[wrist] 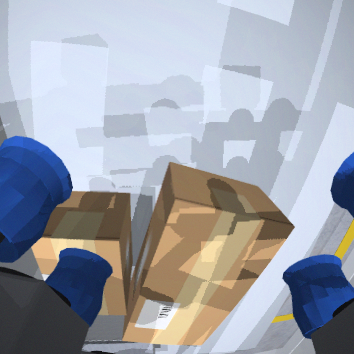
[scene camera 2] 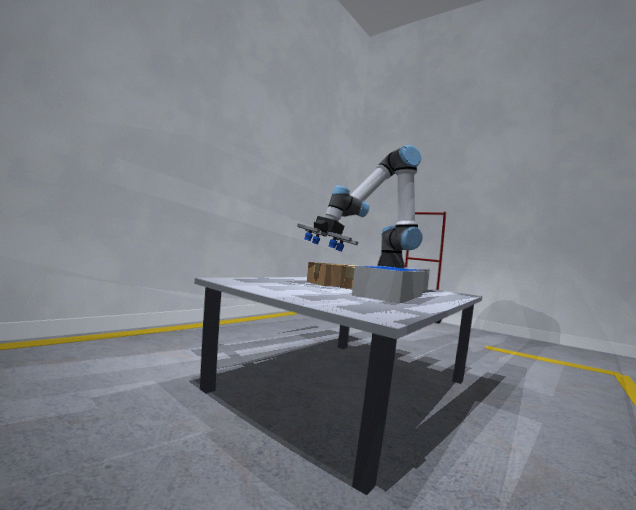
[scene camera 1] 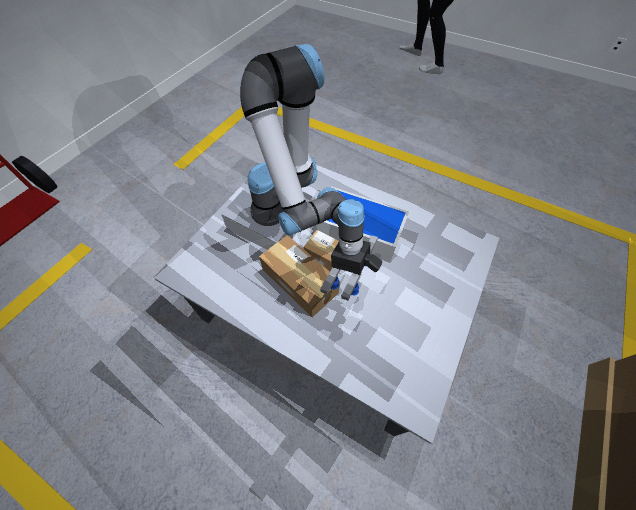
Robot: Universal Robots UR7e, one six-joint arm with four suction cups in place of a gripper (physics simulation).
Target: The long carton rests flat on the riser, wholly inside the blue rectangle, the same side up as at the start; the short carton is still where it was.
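Places are measured from the arm's base along level axes (x right, y ahead, z up), in centimetres.
Where they show: hand at its tool point: (wrist: 197,235) (scene camera 2: 322,245) (scene camera 1: 351,273); arm's base at its link origin: (scene camera 1: 268,211).
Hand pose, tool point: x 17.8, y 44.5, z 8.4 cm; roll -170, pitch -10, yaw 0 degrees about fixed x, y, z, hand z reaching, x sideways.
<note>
Each offset is from my tool point to the top centre of the thing.
The long carton {dz -9.0, dx +1.5, dy -20.2 cm} (scene camera 1: 291,268) (scene camera 2: 322,274) (wrist: 200,260) lies flat on the table, label side up. The short carton {dz -9.0, dx -12.4, dy -15.1 cm} (scene camera 1: 320,244) (scene camera 2: 348,276) (wrist: 100,220) lies close beside it, on the side toward the riser, with a narrow gap. The grey riser {dz -7.3, dx -32.5, dy -7.8 cm} (scene camera 1: 385,251) (scene camera 2: 371,284) stands behind the cartons, its blue rectangle {dz -7.3, dx -32.5, dy -7.8 cm} (scene camera 1: 390,220) (scene camera 2: 392,269) bare where it shows; the arm hides part of it. My gripper (scene camera 1: 345,286) (scene camera 2: 324,241) is open, slightly tilted and holds nothing. It hangs above the cartons, clear of them. Its blue cups (wrist: 80,285) frame the wrist view.
The arm's base (scene camera 1: 264,209) (scene camera 2: 391,259) stands on the table (scene camera 1: 297,340) (scene camera 2: 265,297) behind the cartons. A long grey strip (scene camera 1: 244,232), perhaps a low panel, runs near it. Off the table are a red hand truck (scene camera 1: 26,217) (scene camera 2: 443,239), a brown box (scene camera 1: 591,425) and a person's legs (scene camera 1: 437,39).
</note>
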